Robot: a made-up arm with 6 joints.
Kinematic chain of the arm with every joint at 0, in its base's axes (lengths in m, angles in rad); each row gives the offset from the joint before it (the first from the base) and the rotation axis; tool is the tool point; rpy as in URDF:
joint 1: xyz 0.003 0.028 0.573 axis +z
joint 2: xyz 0 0.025 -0.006 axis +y
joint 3: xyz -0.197 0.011 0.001 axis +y
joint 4: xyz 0.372 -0.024 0.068 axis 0.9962 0 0.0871
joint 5: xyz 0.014 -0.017 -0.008 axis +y
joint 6: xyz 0.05 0.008 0.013 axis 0.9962 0 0.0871
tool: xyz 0.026 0.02 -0.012 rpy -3.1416 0 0
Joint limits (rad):
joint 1: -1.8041..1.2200
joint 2: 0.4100..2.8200
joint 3: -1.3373..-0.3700
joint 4: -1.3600..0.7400
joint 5: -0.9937..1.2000
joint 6: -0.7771..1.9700
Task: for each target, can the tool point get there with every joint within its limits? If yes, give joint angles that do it. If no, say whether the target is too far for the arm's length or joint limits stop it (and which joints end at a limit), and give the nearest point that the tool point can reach.
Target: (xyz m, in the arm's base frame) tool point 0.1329 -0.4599 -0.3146
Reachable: no: too far | nearest point 0.0820 -0.2686 0.1700 | short by 0.523 m
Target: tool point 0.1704 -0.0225 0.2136
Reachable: yes | joints -0.4446 2.5264 -0.8295 -0.1493 -0.0188 0.4368
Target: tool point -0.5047 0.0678 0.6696
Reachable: no: joint limits stop it (at a limit: joint 1, joint 2, joint 3, joint 4, joint 5, joint 6) | nearest point -0.1187 -0.1702 0.6875 | short by 0.454 m
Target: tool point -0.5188 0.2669 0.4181
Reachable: no: joint limits stop it (at a limit: joint 2, joint 3, joint 5, joint 6) | nearest point -0.1384 0.0927 0.3364 | short by 0.426 m
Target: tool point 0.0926 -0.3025 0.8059
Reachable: yes | joints -1.4101 0.9493 -0.9682 -1.1407 -0.3314 0.4197
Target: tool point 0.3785 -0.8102 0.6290
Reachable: no: too far | nearest point 0.2098 -0.4337 0.6011 | short by 0.414 m
